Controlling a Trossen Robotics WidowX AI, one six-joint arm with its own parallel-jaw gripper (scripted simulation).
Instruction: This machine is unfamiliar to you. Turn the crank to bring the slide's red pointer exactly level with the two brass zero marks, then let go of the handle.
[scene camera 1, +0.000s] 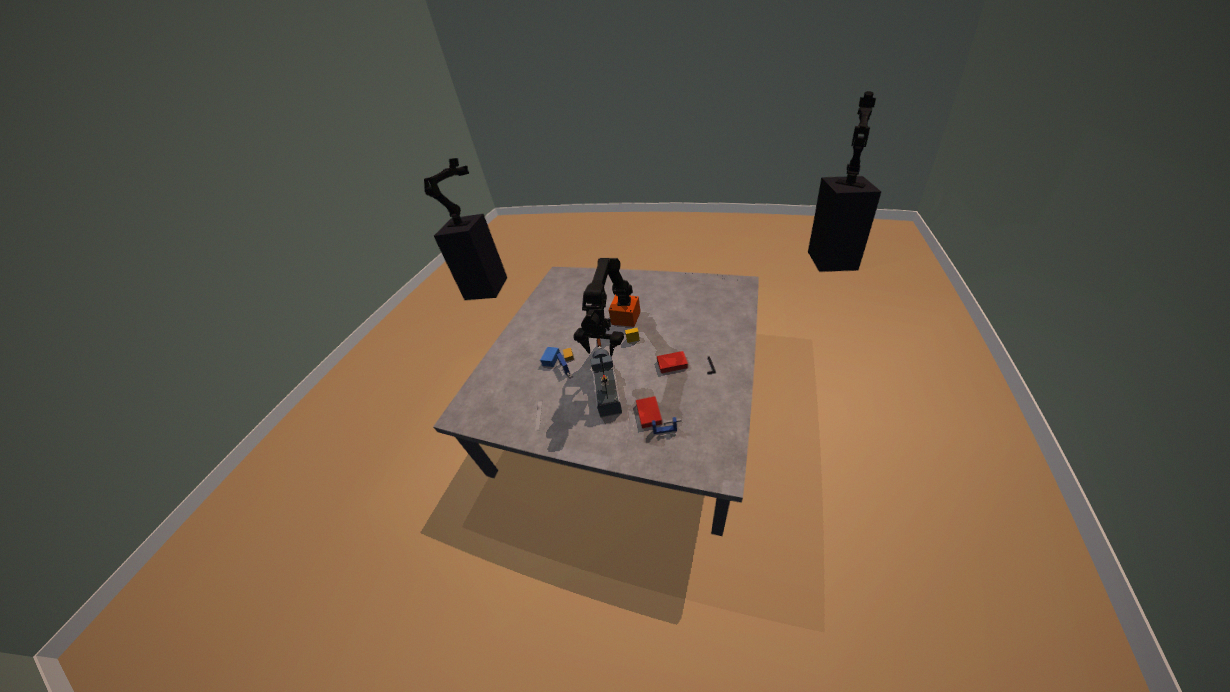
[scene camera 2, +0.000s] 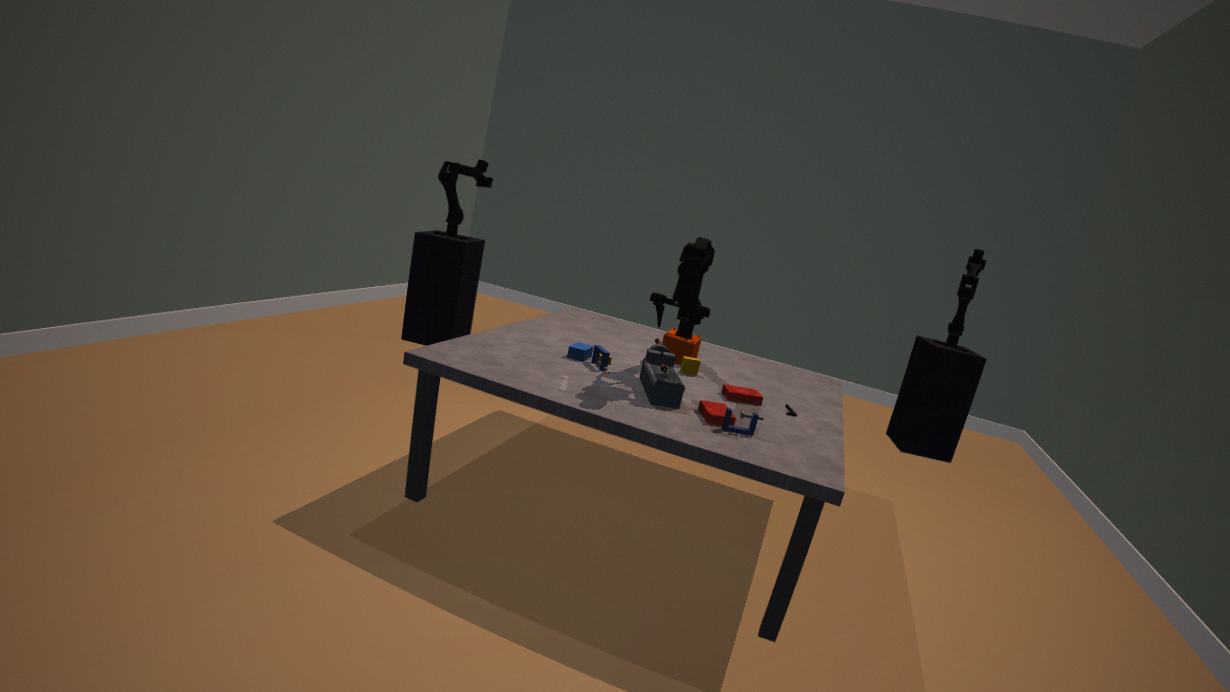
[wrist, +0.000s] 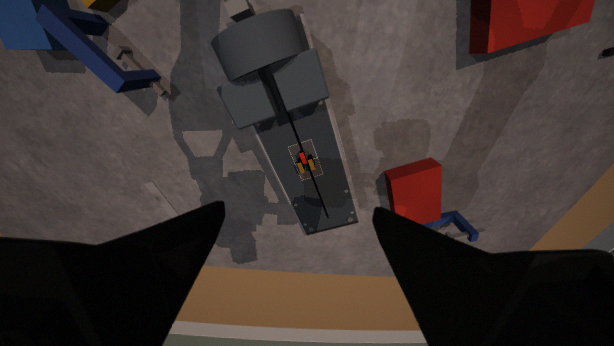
Note:
The gripper (scene camera 2: 672, 331) is open, with nothing in its grasp. Further things: a red block (wrist: 414, 190), a blue clamp (wrist: 467, 231) and a grey crank machine (scene camera 2: 665, 388).
The gripper is seen too in scene camera 1 (scene camera 1: 600, 354) and in the wrist view (wrist: 300, 211). The grey crank machine also shows in scene camera 1 (scene camera 1: 607, 397) and in the wrist view (wrist: 277, 86).

